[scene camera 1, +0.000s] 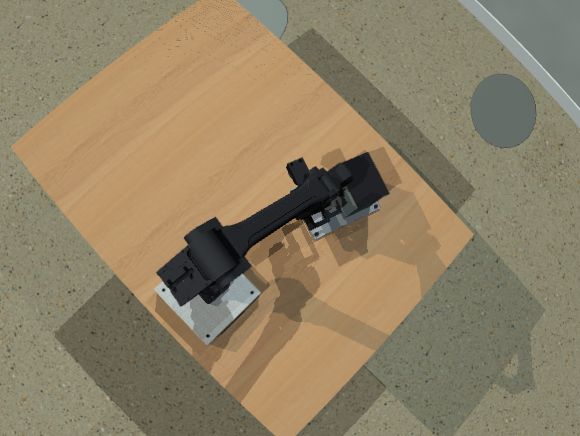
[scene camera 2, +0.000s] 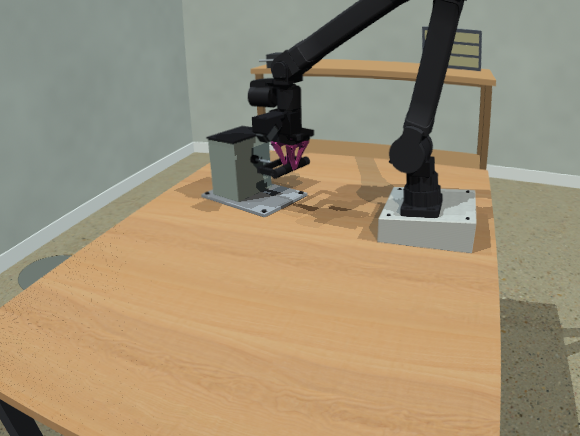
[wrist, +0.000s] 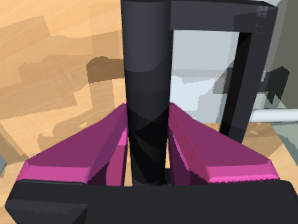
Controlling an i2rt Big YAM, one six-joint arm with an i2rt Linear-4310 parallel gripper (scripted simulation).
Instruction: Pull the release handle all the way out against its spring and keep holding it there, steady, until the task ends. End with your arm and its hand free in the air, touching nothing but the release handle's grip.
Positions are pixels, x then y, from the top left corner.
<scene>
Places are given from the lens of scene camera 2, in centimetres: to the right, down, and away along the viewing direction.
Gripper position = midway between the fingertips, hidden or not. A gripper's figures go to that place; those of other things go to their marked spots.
my gripper (scene camera 2: pixel 290 168): 0, -12, 115
grey baseplate (scene camera 2: pixel 264 203): -6, -4, 121
</scene>
